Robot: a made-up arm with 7 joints. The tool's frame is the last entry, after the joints.
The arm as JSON. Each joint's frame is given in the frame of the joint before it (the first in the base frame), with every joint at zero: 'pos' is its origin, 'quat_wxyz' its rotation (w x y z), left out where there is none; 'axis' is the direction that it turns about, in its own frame. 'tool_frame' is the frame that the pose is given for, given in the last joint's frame.
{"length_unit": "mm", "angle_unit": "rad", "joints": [
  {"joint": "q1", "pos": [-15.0, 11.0, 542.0], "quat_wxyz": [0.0, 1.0, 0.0, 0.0], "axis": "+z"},
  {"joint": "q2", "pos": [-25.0, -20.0, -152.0], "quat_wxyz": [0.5, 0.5, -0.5, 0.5], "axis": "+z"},
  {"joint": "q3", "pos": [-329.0, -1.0, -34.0], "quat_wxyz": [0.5, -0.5, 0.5, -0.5], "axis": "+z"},
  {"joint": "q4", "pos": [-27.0, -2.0, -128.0], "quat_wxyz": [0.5, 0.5, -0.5, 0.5], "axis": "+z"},
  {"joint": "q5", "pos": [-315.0, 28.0, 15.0], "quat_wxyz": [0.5, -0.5, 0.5, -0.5], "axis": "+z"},
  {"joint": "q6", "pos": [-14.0, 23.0, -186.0], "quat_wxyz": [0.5, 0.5, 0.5, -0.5], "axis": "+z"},
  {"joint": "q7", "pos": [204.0, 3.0, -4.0], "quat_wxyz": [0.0, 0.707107, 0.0, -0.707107], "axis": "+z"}
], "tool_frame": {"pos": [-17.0, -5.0, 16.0], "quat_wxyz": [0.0, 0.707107, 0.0, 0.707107]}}
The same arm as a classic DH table. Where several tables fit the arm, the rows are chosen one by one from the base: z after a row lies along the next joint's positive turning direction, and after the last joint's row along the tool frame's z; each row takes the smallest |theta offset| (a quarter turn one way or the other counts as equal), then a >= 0, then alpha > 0; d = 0 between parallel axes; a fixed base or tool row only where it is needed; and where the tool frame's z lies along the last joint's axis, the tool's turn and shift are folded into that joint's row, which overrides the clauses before.
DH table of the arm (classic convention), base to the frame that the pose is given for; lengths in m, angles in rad. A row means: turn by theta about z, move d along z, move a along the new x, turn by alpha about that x. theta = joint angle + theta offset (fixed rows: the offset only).
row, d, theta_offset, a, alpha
base (fixed), 0, -0.6327, -0.0186, 3.1416
q1, -0.694, -0.6327, -0.025, 1.5708
q2, -0.014, 0, 0.001, -1.5708
q3, -0.457, 0, -0.027, 1.5708
q4, 0.017, 0, -0.028, -1.5708
q5, -0.501, 0, -0.014, 1.5708
q6, -0.027, 0, 0.003, -1.5708
q7, -0.188, 0, 0.005, -1.5708
tool (fixed), -0.017, -1.5708, 0, 0

